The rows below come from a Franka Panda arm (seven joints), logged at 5 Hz.
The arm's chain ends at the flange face. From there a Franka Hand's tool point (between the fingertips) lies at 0.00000 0.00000 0.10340 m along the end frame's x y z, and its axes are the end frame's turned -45 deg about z.
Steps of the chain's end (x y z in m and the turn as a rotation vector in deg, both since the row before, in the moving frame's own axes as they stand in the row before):
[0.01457, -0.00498, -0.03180, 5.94, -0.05, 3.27]
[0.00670, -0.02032, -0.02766, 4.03, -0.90, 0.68]
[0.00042, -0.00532, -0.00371, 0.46, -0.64, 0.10]
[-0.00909, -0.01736, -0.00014, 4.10, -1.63, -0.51]
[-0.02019, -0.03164, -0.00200, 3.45, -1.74, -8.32]
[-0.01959, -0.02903, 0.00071, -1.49, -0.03, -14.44]
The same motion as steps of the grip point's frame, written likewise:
[0.02154, -0.00063, -0.03236, 4.24, 4.16, 3.27]
[0.02313, -0.01589, -0.02793, 3.49, 2.21, 0.68]
[0.00383, -0.00487, -0.00372, 0.78, -0.13, 0.10]
[0.00896, -0.02602, -0.00045, 4.05, 1.75, -0.51]
[0.00979, -0.04340, -0.00223, 3.67, 1.21, -8.32]
[0.00499, -0.03229, 0.00068, -1.03, -1.07, -14.44]

